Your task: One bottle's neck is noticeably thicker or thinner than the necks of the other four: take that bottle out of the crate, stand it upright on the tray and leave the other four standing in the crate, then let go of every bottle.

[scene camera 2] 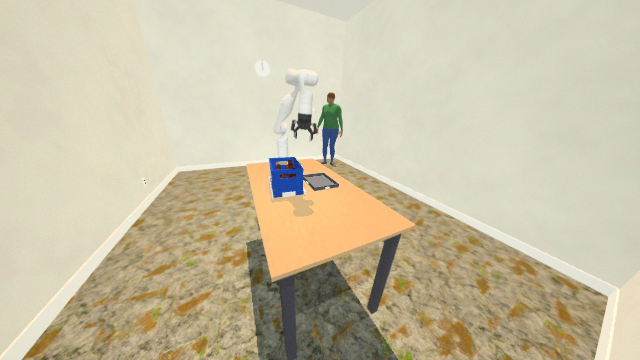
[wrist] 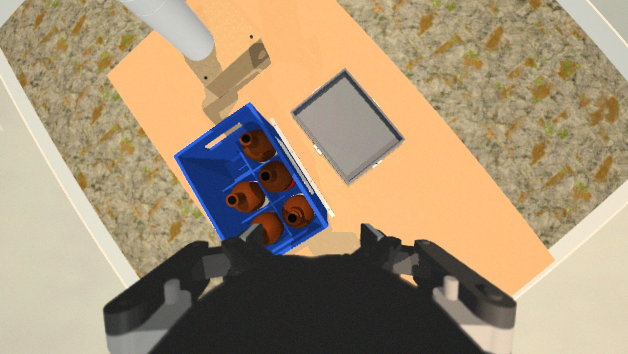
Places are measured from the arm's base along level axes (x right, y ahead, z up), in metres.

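Where they show: gripper, between the fingertips: [scene camera 2: 303, 139] [wrist: 311, 234]; arm's base, origin of its link: [wrist: 198, 44].
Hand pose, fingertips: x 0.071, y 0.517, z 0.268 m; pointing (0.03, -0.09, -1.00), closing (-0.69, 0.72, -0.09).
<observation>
Things, the pixels of their top centre, and the offset from my fingertips. "*": a spot on its surface instead. Level surfaces: height alone.
- blue crate, centre of its top: [wrist: 246, 189] [scene camera 2: 284, 162] dy -0.118, dx +0.072, dz -0.163 m
- grey tray, a spot on its surface: [wrist: 348, 127] [scene camera 2: 320, 181] * dy -0.078, dx -0.190, dz -0.333 m
- wooden table, height of its surface: dz -0.338 m
A blue crate [scene camera 2: 287, 186] [wrist: 197, 194] with compartments stands on the table. Several brown bottles stand in it in the wrist view: one [wrist: 259, 145] near the handle end, one [wrist: 277, 177] beside the tray-side wall, one [wrist: 247, 197] on the far side from the tray, one [wrist: 298, 211] in the corner nearest my gripper on the tray side, and one [wrist: 270, 228] whose neck is hidden by my finger. I cannot tell which neck differs. A grey tray [scene camera 2: 321, 181] [wrist: 348, 127] lies beside the crate and holds no bottle. My gripper [scene camera 2: 303, 138] [wrist: 311, 234] is open and empty, high above the table.
The wooden table [scene camera 2: 330, 220] [wrist: 450, 210] carries the crate and tray. The arm's white base [scene camera 2: 282, 147] [wrist: 195, 45] stands at the table's far end. A person [scene camera 2: 330, 120] in a green sweater stands behind the table, to the right of the arm in the scene view.
</observation>
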